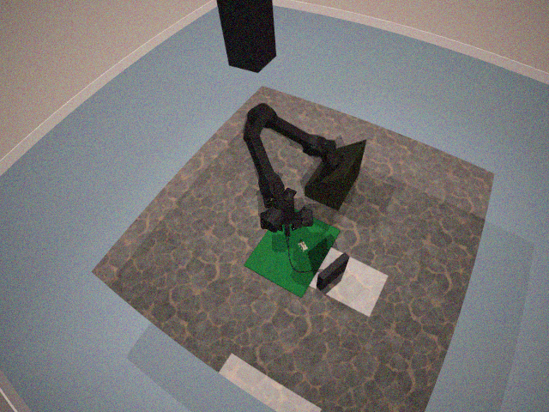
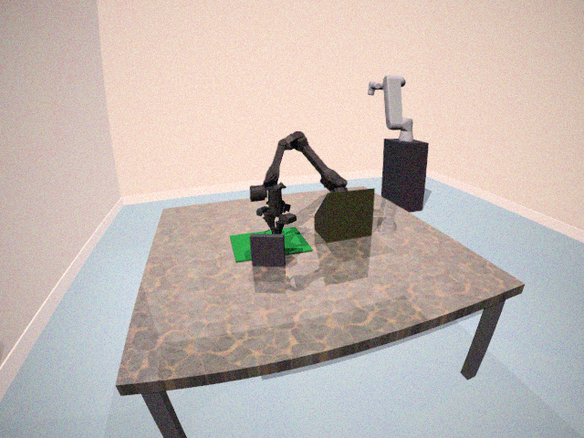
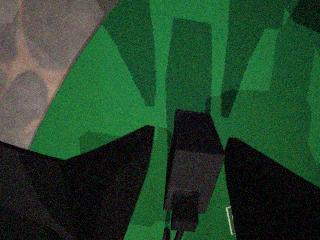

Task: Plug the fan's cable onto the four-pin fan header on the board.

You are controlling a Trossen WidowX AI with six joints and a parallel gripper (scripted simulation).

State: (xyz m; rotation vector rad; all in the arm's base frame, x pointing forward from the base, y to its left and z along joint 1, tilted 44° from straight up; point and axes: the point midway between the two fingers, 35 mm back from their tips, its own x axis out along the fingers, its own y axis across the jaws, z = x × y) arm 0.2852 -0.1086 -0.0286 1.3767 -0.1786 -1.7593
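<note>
My gripper tip is 80 mm to the right of the white four-pin header, 30 mm short of it and 20 mm above it. Round my gripper tip: black plug: 10 mm above; fan: 220 mm to the left, 80 mm ahead, 40 mm above; green board: 50 mm to the left, 50 mm ahead, 30 mm below.
</note>
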